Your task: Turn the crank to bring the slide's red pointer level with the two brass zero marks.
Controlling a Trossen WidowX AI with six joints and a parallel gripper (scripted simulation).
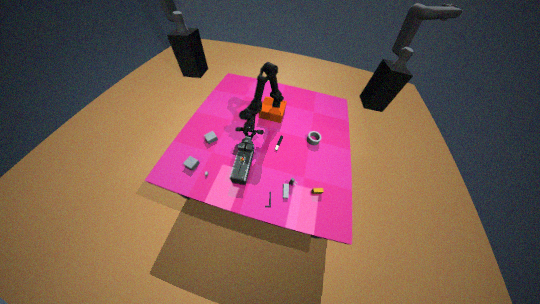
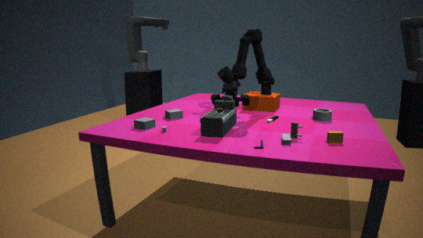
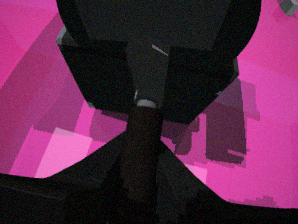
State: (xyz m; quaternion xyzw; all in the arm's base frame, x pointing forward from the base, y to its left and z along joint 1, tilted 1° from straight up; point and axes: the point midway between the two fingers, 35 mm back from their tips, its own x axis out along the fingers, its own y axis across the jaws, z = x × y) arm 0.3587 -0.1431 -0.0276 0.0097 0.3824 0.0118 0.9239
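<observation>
The dark crank handle lies 20 mm behind my gripper tip and 30 mm above it. Also, from my gripper tip: small cube: 270 mm ahead, 210 mm to the right, 20 mm below; black-and-white stick: 50 mm behind, 210 mm to the left, 30 mm below; red pointer: 160 mm ahead, 50 mm above.
</observation>
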